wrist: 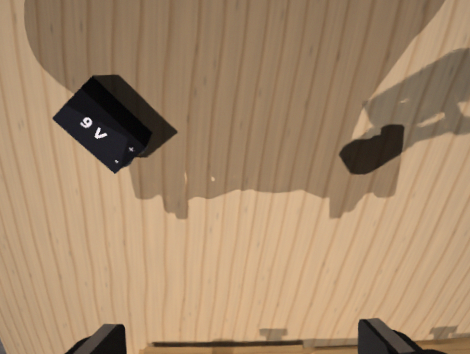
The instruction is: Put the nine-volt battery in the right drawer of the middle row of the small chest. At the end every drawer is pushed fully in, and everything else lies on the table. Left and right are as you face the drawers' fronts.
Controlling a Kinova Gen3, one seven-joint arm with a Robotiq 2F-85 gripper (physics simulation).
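Frame: origin at the arm's base, x up, y right, z ahead, level; metres.
Seen in the pictures: gripper, fingertip midpoint: (241, 349).
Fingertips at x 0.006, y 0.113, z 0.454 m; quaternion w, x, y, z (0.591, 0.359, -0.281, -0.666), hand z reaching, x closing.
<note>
Pixels of each thing's top centre, then the offset from my fingertips to it. "pt": a spot on its surface instead. Level surfaces: height alone.
- nine-volt battery, top centre: (100, 135) dx -0.105, dy +0.082, dz -0.020 m
- small chest, surface spot: (225, 350) pt dx -0.114, dy -0.006, dz +0.176 m
- light wooden table, surface height: dx -0.123 m
The nine-volt battery (102, 125) is a black block with white "9 V" lettering. It lies on the table at the upper left of the wrist view, turned diagonally, with its + and - end toward the lower right. My gripper (242, 336) is wide open, with one fingertip at each lower corner of the view and nothing between them. The battery is beyond the fingertips, up and to the left in the view, and untouched. A thin wooden strip of the small chest (225, 350) shows along the bottom edge. Its drawer fronts and the right drawer of the middle row are hidden or out of view.
The light wooden table (240, 260) fills most of the view. A large arm shadow covers its upper part, with a darker shadow patch at the right. Small shadows lie beside the chest's edge at the bottom, close to the fingertips' level in the view.
</note>
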